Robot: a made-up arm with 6 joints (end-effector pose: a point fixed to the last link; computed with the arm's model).
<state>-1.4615 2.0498 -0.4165 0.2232 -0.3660 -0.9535</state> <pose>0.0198 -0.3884 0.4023 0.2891 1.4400 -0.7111</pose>
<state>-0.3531 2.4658 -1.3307 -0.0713 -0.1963 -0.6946</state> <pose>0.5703 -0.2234 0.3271 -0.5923 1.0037 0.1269</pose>
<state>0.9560 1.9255 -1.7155 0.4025 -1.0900 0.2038</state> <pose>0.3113 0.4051 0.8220 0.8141 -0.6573 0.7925</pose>
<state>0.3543 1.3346 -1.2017 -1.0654 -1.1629 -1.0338</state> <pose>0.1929 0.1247 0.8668 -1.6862 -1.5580 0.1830</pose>
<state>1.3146 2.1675 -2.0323 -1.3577 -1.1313 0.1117</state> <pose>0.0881 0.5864 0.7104 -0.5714 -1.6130 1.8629</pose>
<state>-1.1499 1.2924 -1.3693 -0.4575 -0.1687 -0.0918</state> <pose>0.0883 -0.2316 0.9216 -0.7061 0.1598 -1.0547</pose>
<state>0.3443 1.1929 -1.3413 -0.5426 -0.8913 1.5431</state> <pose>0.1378 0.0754 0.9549 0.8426 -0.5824 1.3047</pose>
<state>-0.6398 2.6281 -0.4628 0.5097 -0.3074 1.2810</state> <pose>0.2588 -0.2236 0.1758 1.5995 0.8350 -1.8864</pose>
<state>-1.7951 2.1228 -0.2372 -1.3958 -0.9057 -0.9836</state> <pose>-0.0329 -0.2993 0.3952 -0.6368 0.8154 0.1374</pose>
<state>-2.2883 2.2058 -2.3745 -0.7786 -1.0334 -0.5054</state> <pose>-0.3685 -0.4752 0.8139 -1.9588 0.8382 -1.5582</pose>
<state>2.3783 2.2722 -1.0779 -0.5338 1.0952 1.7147</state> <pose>-0.3409 0.3309 0.3955 -1.0660 0.8653 0.5380</pose>
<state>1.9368 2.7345 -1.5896 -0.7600 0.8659 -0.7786</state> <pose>-0.2059 0.5621 0.1941 2.5965 0.1033 -1.2734</pose>
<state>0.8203 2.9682 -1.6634 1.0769 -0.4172 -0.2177</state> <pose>0.4485 0.4307 0.0711 0.1581 0.9799 0.1782</pose>
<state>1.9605 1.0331 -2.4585 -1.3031 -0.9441 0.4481</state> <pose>0.0240 -0.2185 1.0773 0.8023 -2.3809 0.8462</pose>
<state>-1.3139 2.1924 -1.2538 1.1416 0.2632 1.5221</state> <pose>0.1408 -0.5677 0.4747 -2.4701 1.1619 1.2827</pose>
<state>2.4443 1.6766 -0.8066 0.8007 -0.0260 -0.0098</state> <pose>-0.3119 0.2541 0.6179 -0.5632 1.1272 2.0102</pose>
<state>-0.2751 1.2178 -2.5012 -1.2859 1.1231 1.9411</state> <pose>-0.0792 -0.0520 1.0645 0.9824 -1.3431 -0.6938</pose>
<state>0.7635 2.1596 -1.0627 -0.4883 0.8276 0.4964</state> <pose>0.3455 0.3055 0.4372 -0.8315 1.6177 0.2906</pose>
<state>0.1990 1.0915 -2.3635 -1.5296 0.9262 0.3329</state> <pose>-0.1246 -0.0911 1.0729 -0.3605 -0.4623 -1.0526</pose>
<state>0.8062 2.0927 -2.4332 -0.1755 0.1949 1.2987</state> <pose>0.3708 0.3942 0.8545 1.0749 0.2008 0.9408</pose>
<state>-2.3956 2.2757 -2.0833 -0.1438 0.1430 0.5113</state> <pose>-0.5071 -0.4605 0.6447 0.4766 -0.2148 -2.3030</pose>
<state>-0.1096 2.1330 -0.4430 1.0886 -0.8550 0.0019</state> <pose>0.3667 -0.1107 0.3845 0.4100 0.7302 -1.0202</pose>
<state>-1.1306 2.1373 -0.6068 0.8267 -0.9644 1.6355</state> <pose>0.1410 -0.4381 0.3986 1.4813 -1.3446 -1.6458</pose>
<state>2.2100 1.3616 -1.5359 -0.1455 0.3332 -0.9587</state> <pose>-0.1768 0.2037 0.9322 -0.8621 -1.1710 1.9409</pose>
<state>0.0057 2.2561 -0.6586 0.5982 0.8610 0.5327</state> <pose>0.3770 0.0118 0.3580 1.0734 2.2386 -0.7051</pose>
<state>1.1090 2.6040 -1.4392 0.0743 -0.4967 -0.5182</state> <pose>0.2794 0.5761 0.2755 -0.8365 0.3175 1.2402</pose>
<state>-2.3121 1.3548 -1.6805 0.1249 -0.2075 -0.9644</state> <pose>-0.1704 -0.1777 1.0090 -1.0229 0.8334 -2.3004</pose>
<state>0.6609 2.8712 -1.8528 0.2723 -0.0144 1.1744</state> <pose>0.5244 0.4129 0.1605 0.9845 1.1172 0.0243</pose>
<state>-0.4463 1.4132 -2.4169 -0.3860 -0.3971 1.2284</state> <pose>0.0681 -0.0391 1.1167 0.1440 -1.3323 0.3951</pose>
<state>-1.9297 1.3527 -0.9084 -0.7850 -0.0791 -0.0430</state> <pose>-0.1144 -0.2796 0.7494 -0.2378 1.0379 -1.5157</pose>
